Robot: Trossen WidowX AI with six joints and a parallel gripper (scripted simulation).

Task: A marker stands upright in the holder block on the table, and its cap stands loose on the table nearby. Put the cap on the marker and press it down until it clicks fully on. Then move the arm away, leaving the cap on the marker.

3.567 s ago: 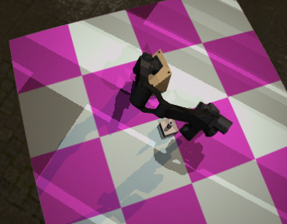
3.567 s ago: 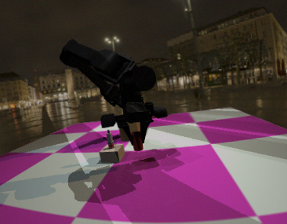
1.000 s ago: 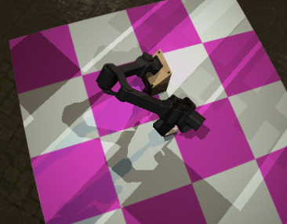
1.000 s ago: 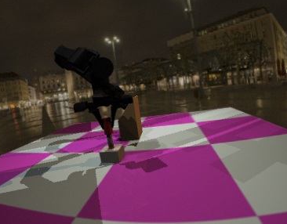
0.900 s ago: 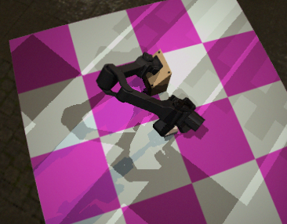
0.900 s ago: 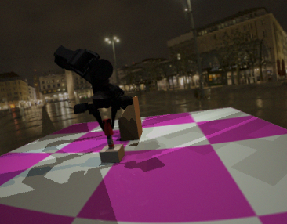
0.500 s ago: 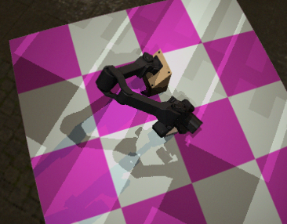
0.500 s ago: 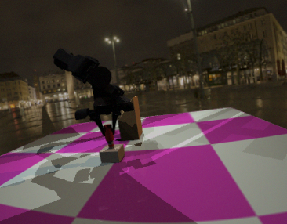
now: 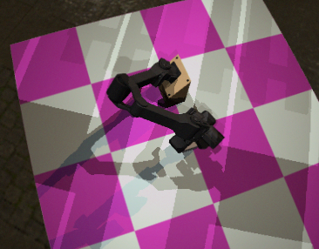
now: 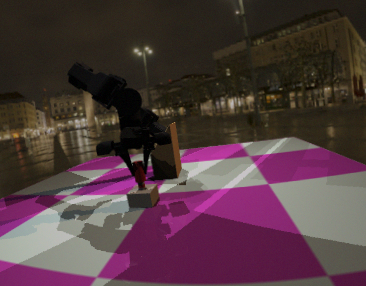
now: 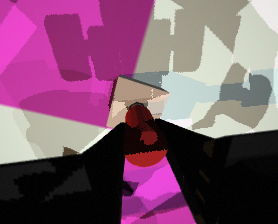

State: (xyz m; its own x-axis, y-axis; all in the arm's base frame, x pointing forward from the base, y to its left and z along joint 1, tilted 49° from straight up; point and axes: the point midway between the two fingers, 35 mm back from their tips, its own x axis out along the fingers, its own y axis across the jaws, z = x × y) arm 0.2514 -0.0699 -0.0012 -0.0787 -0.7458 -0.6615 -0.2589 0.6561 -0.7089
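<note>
The red cap lies 10 mm above my gripper tip. From my gripper tip the other things lie so: holder block 60 mm below.
</note>
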